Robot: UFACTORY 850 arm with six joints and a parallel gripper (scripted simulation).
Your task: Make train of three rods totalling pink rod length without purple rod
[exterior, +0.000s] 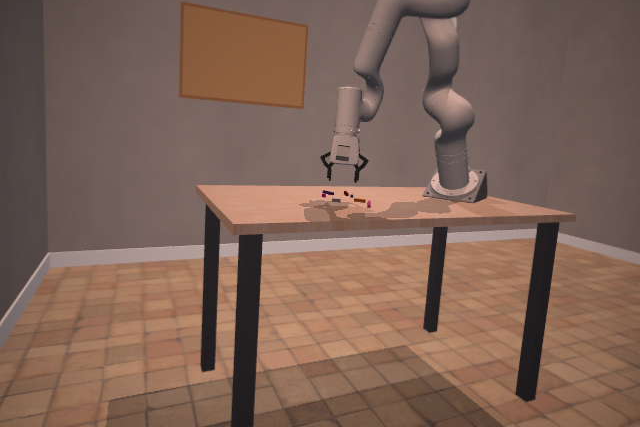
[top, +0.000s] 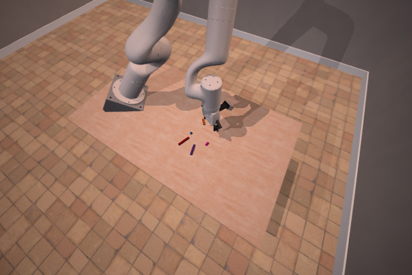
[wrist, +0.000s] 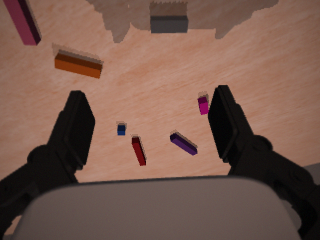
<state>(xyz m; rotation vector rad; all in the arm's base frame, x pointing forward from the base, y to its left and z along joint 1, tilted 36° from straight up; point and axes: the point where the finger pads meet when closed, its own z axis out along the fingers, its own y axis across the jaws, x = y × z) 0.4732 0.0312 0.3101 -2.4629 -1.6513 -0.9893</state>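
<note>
The magenta rod is 40 mm ahead of my hand, 90 mm to the right of it and 70 mm below it. From my hand the other things lie so: pink rod 70 mm behind, 80 mm to the left, 70 mm below; then grey rod 20 mm ahead, 20 mm to the left, 70 mm below; then orange rod 70 mm behind, 10 mm to the left, 70 mm below.
</note>
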